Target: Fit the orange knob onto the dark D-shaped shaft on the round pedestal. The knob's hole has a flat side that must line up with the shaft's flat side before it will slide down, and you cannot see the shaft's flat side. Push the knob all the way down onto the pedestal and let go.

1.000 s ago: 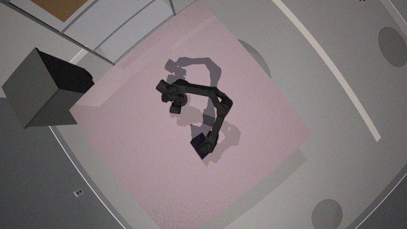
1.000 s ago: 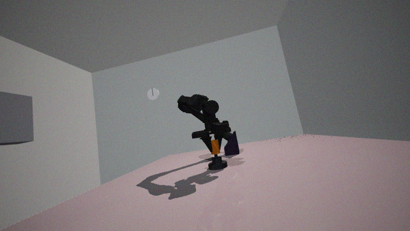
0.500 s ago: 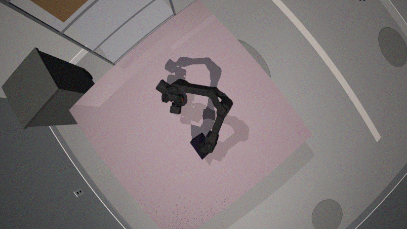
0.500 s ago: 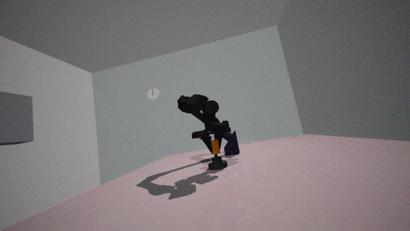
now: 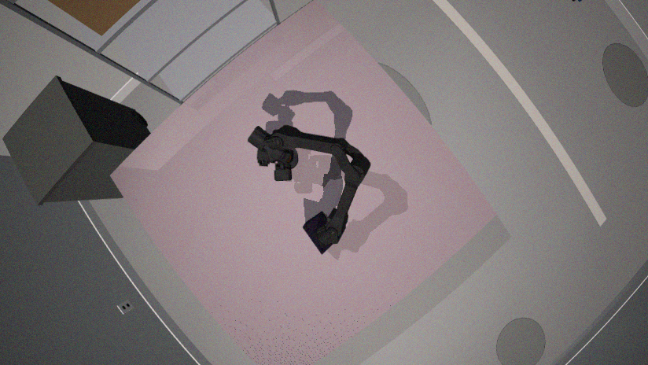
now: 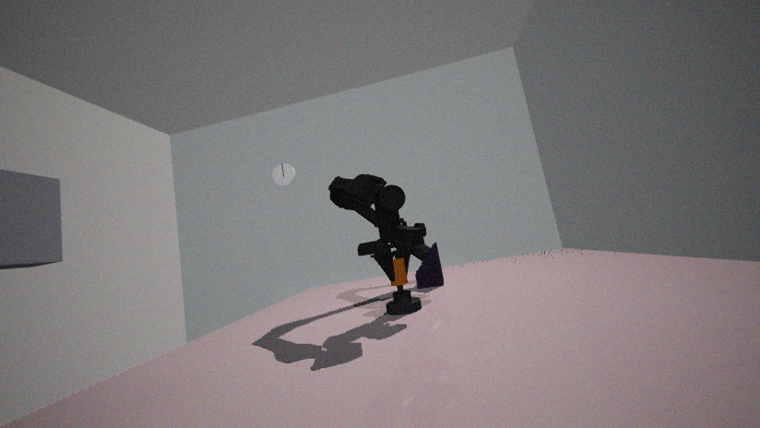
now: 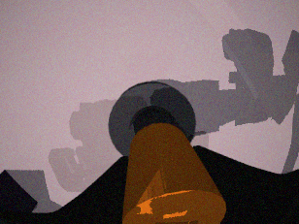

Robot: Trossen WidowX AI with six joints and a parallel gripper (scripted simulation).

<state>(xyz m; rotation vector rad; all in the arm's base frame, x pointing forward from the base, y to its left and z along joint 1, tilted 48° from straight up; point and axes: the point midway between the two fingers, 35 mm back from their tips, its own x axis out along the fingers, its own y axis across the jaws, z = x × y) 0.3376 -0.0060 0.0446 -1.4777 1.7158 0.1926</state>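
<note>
The orange knob is 2 cm above my gripper tip. Round my gripper tip: round pedestal: 4 cm below.
</note>
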